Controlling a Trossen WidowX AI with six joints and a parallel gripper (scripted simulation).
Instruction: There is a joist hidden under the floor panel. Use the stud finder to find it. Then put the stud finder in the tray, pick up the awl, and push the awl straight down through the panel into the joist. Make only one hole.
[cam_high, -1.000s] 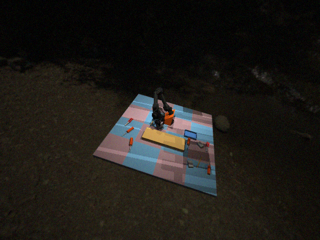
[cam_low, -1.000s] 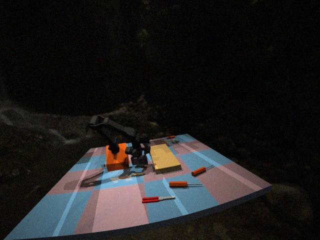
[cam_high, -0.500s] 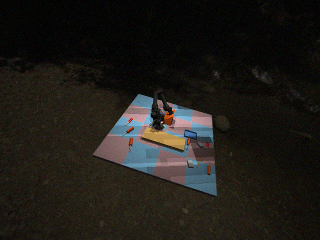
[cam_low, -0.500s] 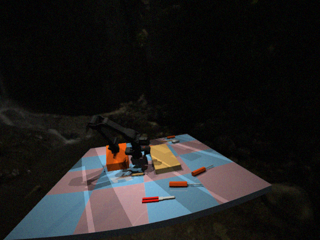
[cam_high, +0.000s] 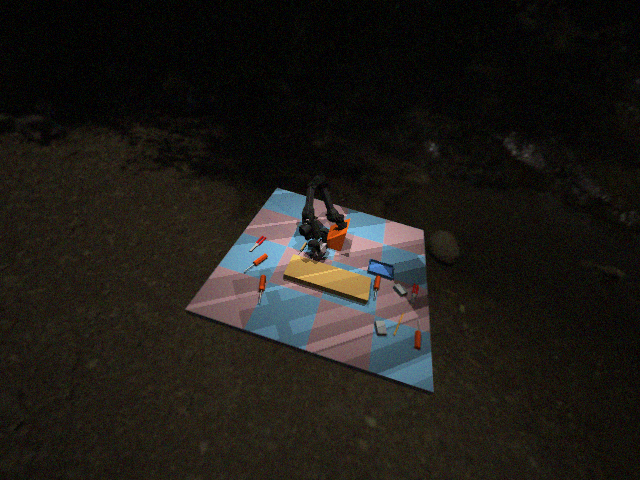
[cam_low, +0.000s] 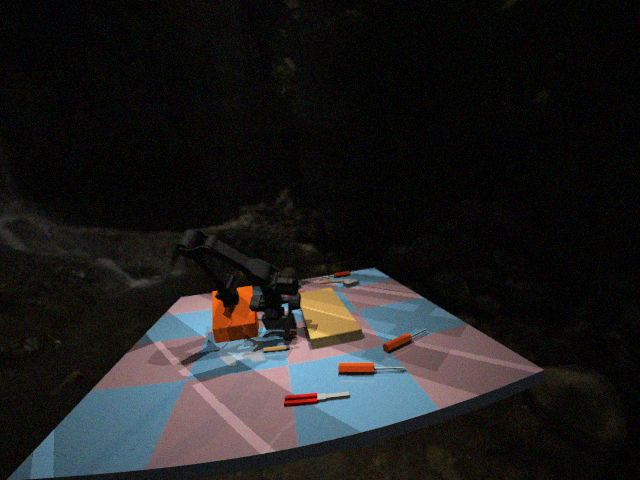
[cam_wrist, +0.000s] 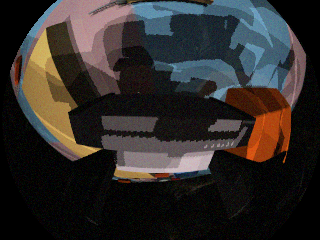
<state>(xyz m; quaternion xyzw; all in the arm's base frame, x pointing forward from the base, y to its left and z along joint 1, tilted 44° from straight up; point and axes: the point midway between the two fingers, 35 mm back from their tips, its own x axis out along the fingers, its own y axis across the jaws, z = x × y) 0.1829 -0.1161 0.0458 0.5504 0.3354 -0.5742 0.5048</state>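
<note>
Right now the stud finder is 10 mm behind my gripper tip and 10 mm to the left of it. Round my gripper tip: awl 10 mm behind, 140 mm to the right, 70 mm below; blue tray 10 mm behind, 410 mm to the left, 60 mm below.
</note>
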